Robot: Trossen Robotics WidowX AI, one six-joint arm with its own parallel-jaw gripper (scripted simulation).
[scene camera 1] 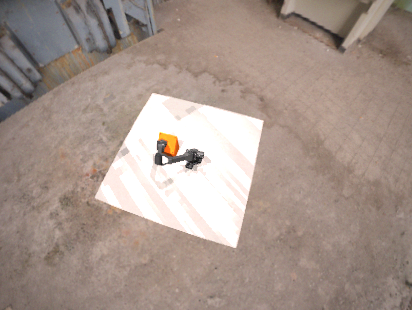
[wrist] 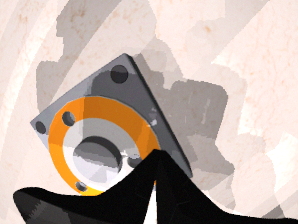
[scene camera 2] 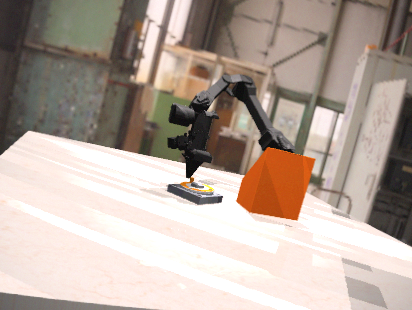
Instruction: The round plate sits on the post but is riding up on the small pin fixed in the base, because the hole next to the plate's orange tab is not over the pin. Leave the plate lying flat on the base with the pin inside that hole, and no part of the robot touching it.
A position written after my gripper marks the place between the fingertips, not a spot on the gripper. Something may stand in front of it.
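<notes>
My gripper (scene camera 2: 187,178) is shut and it's holding nothing, and you'd find that same gripper (wrist: 158,155) in the wrist picture too. There's also a base (wrist: 121,78).
</notes>
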